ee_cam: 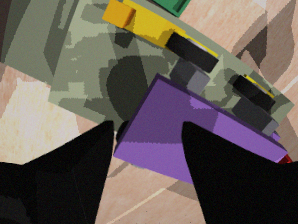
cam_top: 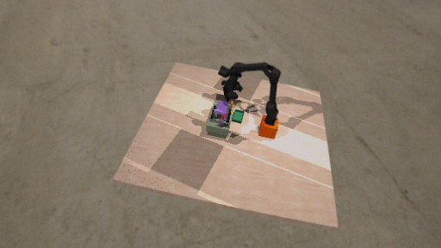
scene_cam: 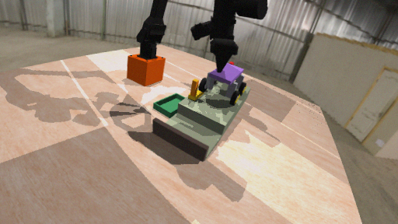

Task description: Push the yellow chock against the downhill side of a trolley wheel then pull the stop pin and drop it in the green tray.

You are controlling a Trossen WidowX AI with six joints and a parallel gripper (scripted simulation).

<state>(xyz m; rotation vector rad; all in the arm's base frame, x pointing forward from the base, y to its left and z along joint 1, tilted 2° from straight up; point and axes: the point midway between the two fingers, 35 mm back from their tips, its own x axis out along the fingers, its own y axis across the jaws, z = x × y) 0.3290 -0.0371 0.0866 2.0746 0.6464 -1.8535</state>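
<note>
Now: the stop pin 2 cm behind my gripper tip, 17 cm to the left of it and 4 cm below it. Round my gripper tip: yellow chock 4 cm behind, 2 cm to the right, 8 cm below; dark raised lip 3 cm ahead, 19 cm to the right, 13 cm below; trolley 1 cm ahead, 7 cm to the left, 6 cm below.
</note>
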